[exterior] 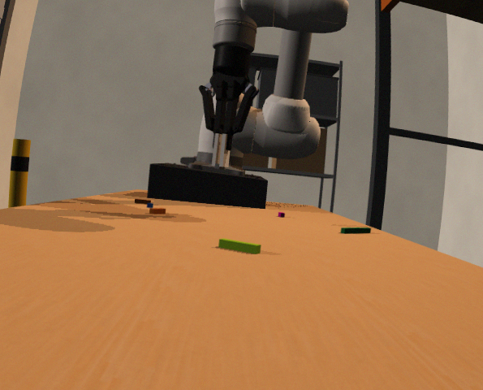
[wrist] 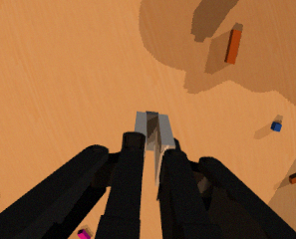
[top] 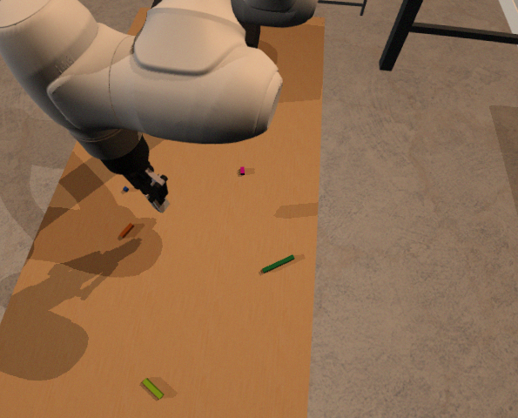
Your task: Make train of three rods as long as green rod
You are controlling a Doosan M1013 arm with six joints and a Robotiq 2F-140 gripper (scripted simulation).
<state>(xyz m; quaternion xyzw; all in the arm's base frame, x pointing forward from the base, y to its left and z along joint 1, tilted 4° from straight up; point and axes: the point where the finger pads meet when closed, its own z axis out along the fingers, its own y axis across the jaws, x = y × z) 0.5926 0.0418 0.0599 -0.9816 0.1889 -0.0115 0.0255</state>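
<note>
Right now my hand is 7 cm past the blue rod, 15 cm to the left of it and 13 cm above it. From my hand the other things lie so: green rod (6 cm ahead, 27 cm to the left, 13 cm below); magenta rod (17 cm behind, 15 cm to the left, 13 cm below); grey rod (3 cm below).
</note>
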